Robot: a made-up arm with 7 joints.
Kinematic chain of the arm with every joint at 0, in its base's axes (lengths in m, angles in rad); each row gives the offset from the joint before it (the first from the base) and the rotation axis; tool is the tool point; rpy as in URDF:
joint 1: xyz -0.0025 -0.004 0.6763 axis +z
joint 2: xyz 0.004 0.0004 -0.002 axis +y
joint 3: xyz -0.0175 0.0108 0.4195 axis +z
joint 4: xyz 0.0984 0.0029 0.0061 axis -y
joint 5: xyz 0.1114 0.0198 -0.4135 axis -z
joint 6: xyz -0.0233 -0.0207 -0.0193 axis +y
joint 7: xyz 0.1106 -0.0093 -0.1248 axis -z
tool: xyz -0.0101 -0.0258 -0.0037 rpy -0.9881 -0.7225 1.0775
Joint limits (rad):
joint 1: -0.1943..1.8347
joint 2: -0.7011..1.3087
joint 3: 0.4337..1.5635
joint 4: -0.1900..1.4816
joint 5: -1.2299..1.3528
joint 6: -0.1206..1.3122
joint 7: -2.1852..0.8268
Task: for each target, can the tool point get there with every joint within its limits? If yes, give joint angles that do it. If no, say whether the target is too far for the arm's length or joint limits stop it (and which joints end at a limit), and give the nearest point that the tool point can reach.
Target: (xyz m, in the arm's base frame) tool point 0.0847 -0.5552 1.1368
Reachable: no: joint limits stop it (at a limit: joint 1, joint 2, joint 3, joint 5, joint 6, joint 7) | nearest point -0.0192 -0.2184 0.7684 | short by 0.510 m
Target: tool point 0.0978 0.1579 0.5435
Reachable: yes | joints 0.2800 -0.3499 0.9921 -0.0365 0.7881 0.4790 0.0083
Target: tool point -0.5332 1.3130 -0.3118
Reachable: no: too far | nearest point -0.2951 0.7222 0.2273 | short by 0.834 m
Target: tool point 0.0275 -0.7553 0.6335
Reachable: no: joint limits stop it (at a limit: joint 1, joint 3, joint 5, joint 6, joint 7) | nearest point -0.0826 -0.2563 0.6618 | short by 0.512 m
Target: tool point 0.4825 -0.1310 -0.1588
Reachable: no: joint limits stop it (at a limit: joint 1, joint 2, joint 3, joint 5, joint 6) | nearest point 0.4881 0.1068 0.1273 | short by 0.372 m
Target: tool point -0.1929 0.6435 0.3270
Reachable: yes | joints 1.2931 1.0393 0.5189 1.3168 0.5934 0.9001 -0.8175
